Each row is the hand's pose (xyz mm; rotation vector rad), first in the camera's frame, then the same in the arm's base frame.
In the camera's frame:
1: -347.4 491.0 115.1 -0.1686 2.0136 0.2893
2: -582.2 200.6 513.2 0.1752 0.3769 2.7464
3: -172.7 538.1 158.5 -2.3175 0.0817 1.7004
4: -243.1 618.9 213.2 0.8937 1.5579 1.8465
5: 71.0 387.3 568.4 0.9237 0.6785 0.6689
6: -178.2 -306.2 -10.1 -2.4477 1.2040 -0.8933
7: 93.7 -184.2 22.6 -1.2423 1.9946 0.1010
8: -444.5 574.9 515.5 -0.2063 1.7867 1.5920
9: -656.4 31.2 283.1 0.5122 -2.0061 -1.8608
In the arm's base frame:
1: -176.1 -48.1 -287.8 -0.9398 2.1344 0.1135
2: -241.0 -186.2 236.3 -0.1605 -1.1477 -2.8212
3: -42.0 79.1 -309.0 2.1058 0.0333 -1.7699
4: -140.4 140.3 -276.8 0.4745 2.3103 1.6063
5: 253.3 247.7 57.7 0.3775 1.1361 0.8111
6: 339.0 -668.7 -116.8 2.9207 -0.4263 0.9227
7: 524.6 -448.6 -200.4 -2.0373 1.8640 -0.0610
8: -291.6 165.6 55.5 -0.7965 2.3266 1.4826
9: -233.9 -456.7 118.2 0.6226 -1.9334 -1.0824

